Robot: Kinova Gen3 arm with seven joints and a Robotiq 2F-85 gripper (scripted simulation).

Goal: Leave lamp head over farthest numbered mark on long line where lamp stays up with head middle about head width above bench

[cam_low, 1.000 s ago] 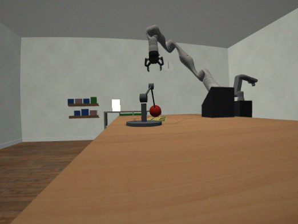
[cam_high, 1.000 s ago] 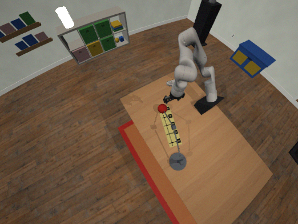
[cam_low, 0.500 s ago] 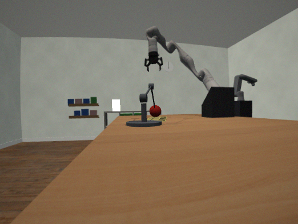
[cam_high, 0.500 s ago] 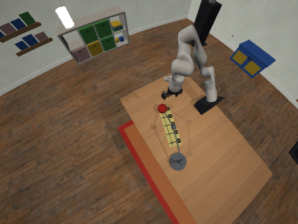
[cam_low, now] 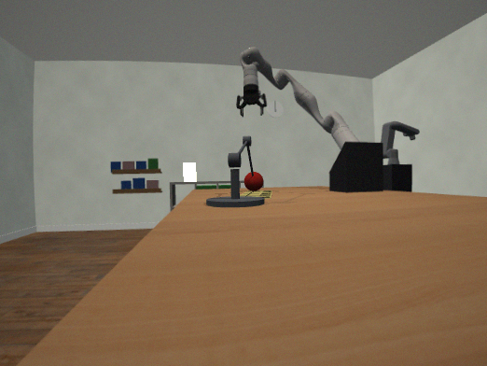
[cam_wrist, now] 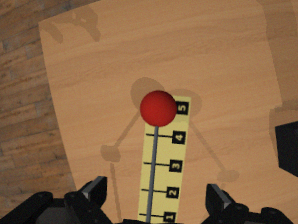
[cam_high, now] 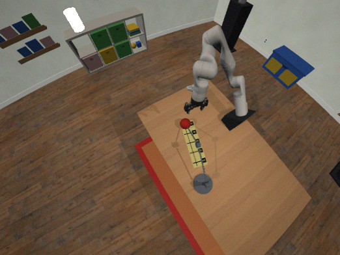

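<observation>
The yellow numbered strip is 38 cm below my hand, 12 cm to the left of it and 1 cm behind it. The rest, counted from my hand: round grey base 46 cm to the left, 35 cm below, 11 cm ahead.
</observation>
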